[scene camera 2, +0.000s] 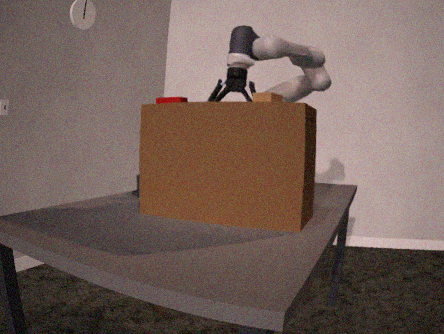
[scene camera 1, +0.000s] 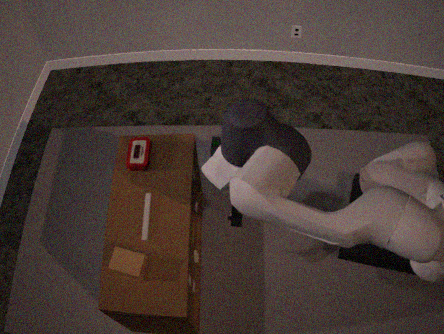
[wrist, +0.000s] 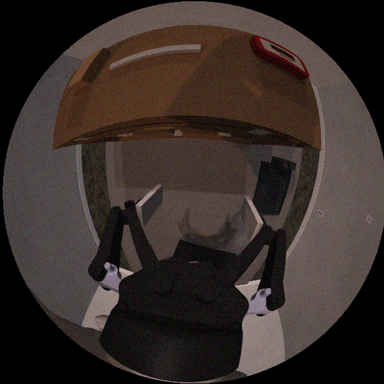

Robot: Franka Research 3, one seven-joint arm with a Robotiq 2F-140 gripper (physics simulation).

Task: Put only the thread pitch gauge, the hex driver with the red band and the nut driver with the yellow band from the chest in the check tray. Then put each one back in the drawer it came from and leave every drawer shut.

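The brown wooden chest (scene camera 1: 167, 172) (scene camera 2: 220, 165) (wrist: 150, 100) stands on the table. Its drawer front, with small pale handles, shows at a steep angle; no drawer stands far out, but I cannot tell whether each is fully shut. The dark check tray (wrist: 272, 187) lies in front of the chest, to the right in the wrist view; no tool can be made out on it. The arm mostly hides it in scene camera 1. My gripper (scene camera 2: 232, 97) (wrist: 202, 199) is open and empty, pointing down, high above the table in front of the chest. The gauge and both drivers do not show.
On the chest top lie a red device (scene camera 1: 138, 154) (scene camera 2: 171, 100) (wrist: 280, 56), a white bar (scene camera 1: 146, 216) (wrist: 155, 54) and a light wooden block (scene camera 1: 127, 261) (scene camera 2: 267, 97) (wrist: 90, 67). The arm (scene camera 1: 320, 222) reaches over the table from its dark base. A wall stands behind.
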